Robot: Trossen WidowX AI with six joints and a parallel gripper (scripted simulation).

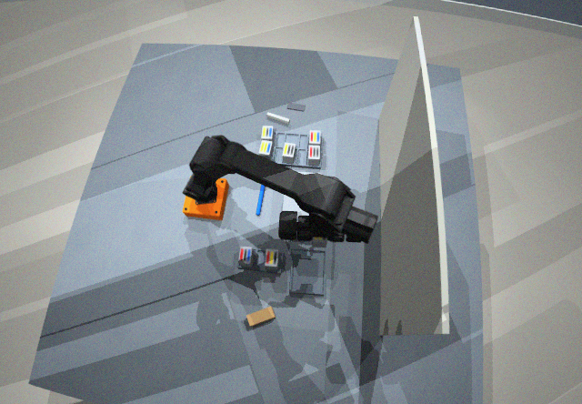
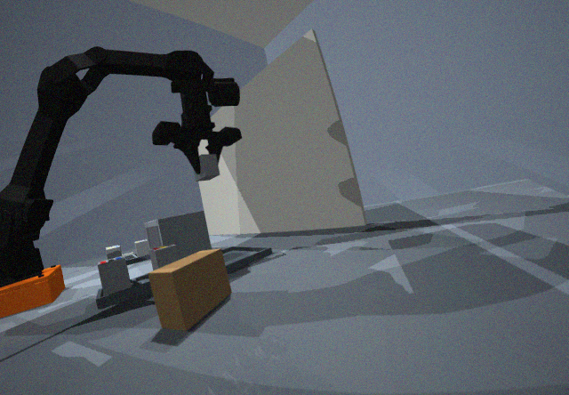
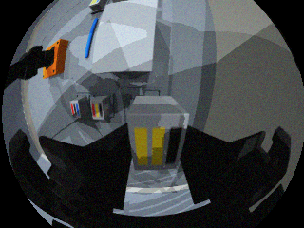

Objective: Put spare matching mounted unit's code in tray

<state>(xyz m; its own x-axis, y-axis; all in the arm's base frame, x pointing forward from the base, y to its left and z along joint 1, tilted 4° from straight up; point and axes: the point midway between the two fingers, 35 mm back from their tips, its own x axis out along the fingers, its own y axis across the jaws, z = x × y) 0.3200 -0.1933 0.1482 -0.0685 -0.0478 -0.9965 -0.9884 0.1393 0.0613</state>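
Now: gripper tip 170 mm above the tray, 50 mm to the left of it and 30 mm past it. The rest, counted from my gripper tip: tall pale panel: 220 mm ahead, 90 mm to the left, 50 mm above; mounted unit: 140 mm to the left, 120 mm below, 30 mm behind; spare: 20 mm above.
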